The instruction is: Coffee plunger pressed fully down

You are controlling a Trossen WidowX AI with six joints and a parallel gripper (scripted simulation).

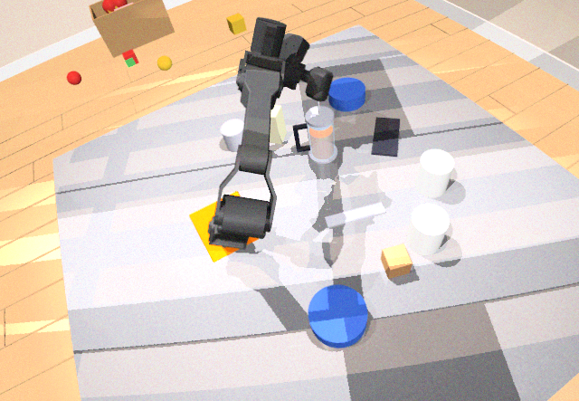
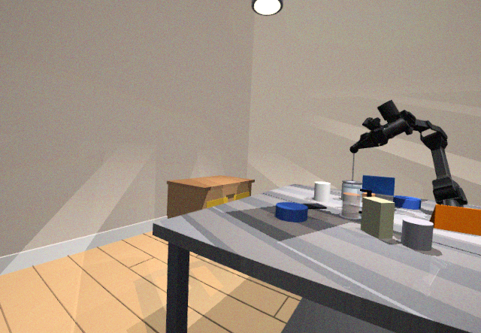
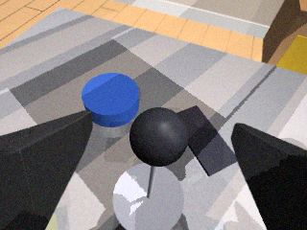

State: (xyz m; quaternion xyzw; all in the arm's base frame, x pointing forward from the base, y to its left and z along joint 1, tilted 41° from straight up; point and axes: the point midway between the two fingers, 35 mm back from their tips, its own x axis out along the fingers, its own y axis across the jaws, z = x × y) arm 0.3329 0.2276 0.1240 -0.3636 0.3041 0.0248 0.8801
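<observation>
My gripper tip is 20 mm past the coffee press, 10 mm to the right of it and 140 mm above it. Also, from my gripper tip: dark flat plate 180 mm ahead, 60 mm to the right, 270 mm below; then white strip 60 mm behind, 220 mm to the right, 270 mm below; then pale yellow block 90 mm behind, 150 mm to the left, 220 mm below.
</observation>
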